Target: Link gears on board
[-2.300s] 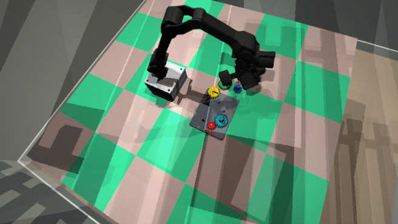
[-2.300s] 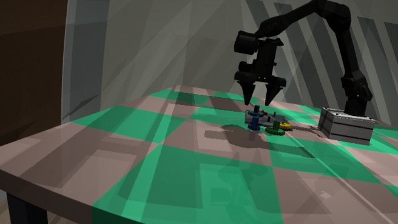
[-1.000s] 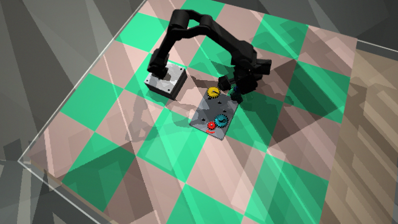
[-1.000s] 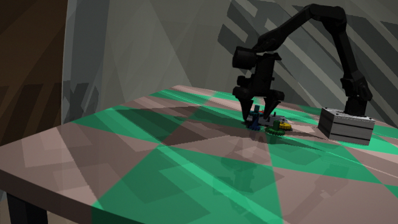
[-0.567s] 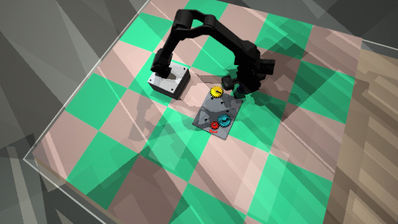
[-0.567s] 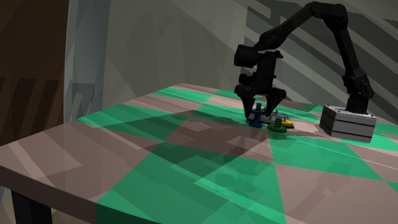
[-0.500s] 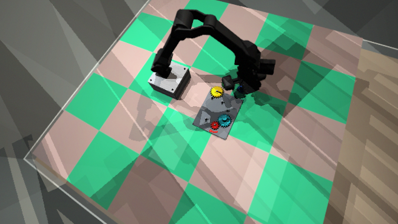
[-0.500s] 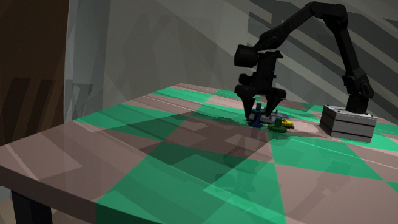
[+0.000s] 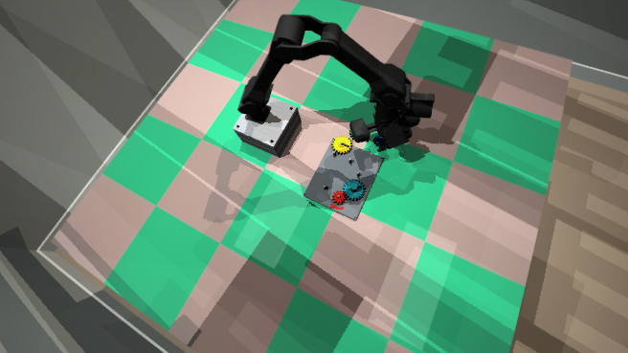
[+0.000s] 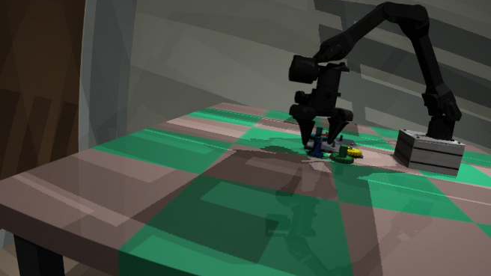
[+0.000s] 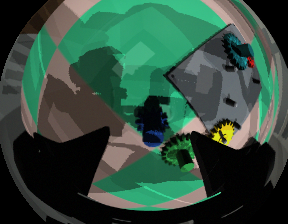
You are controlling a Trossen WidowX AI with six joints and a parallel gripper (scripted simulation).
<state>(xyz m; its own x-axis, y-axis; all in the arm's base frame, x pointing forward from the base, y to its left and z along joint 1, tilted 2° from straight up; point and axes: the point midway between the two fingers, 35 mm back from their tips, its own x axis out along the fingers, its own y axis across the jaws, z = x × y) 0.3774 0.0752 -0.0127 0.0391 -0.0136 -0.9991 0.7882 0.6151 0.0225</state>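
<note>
The blue gear is 10 mm below my gripper tip. Also, from my gripper tip: green gear 70 mm behind, 10 mm to the left, 10 mm below; yellow gear 110 mm behind, 60 mm to the right, 10 mm below; teal gear 20 mm behind, 180 mm to the right, 10 mm below.
</note>
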